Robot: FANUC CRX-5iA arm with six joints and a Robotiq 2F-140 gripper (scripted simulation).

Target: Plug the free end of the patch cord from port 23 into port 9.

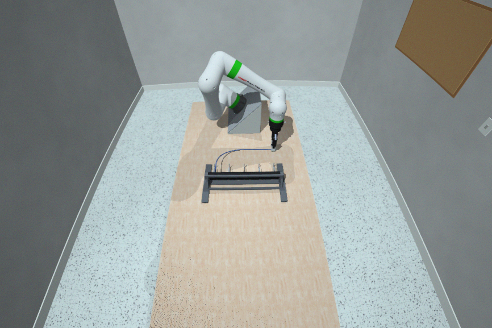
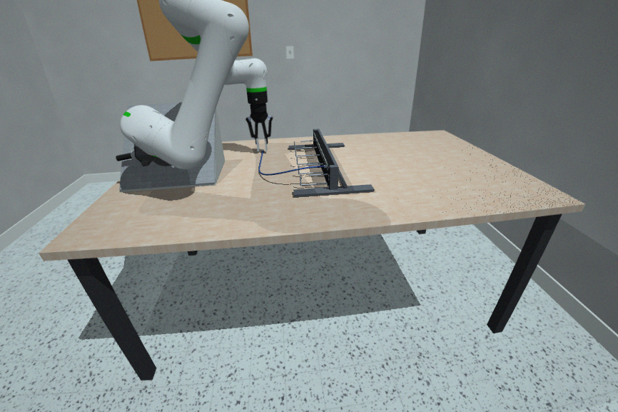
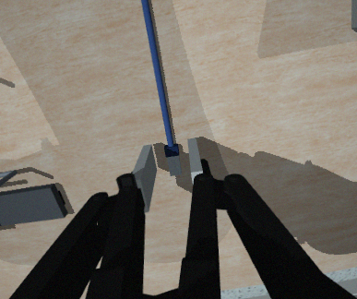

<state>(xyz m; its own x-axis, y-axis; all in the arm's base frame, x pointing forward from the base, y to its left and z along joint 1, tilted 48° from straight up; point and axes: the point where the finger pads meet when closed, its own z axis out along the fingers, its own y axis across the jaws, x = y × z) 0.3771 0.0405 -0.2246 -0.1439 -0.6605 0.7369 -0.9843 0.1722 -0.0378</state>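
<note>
Now: hand 4 cm above the free end and 1 cm to the right of it.
</note>
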